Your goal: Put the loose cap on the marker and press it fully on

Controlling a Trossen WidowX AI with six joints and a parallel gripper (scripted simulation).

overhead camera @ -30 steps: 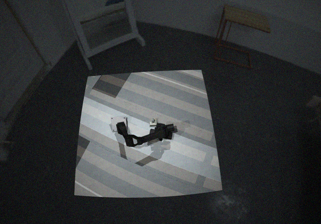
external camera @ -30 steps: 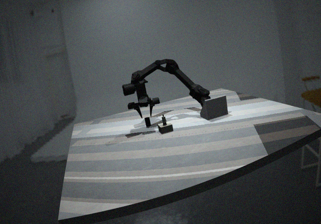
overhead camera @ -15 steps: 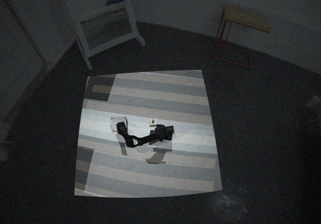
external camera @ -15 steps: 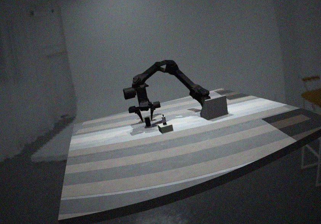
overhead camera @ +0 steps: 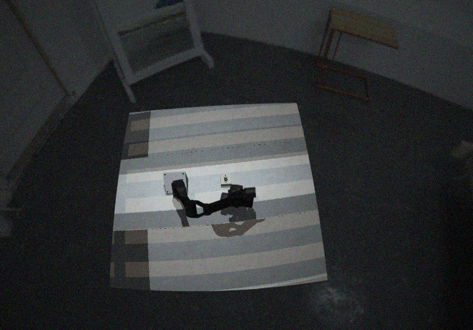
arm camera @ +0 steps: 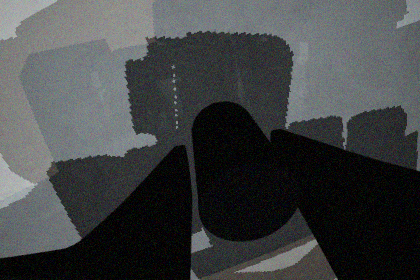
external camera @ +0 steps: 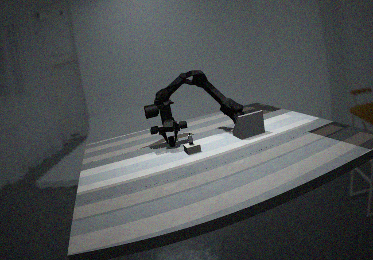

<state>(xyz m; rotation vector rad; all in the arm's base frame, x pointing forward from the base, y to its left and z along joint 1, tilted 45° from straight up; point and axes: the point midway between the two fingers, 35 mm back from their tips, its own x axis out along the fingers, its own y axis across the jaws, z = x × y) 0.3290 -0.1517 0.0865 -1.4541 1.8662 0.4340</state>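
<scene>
The holder block is 40 mm behind my gripper tip and 170 mm to the left of it. Round my gripper tip: marker cap (10 mm above).
</scene>
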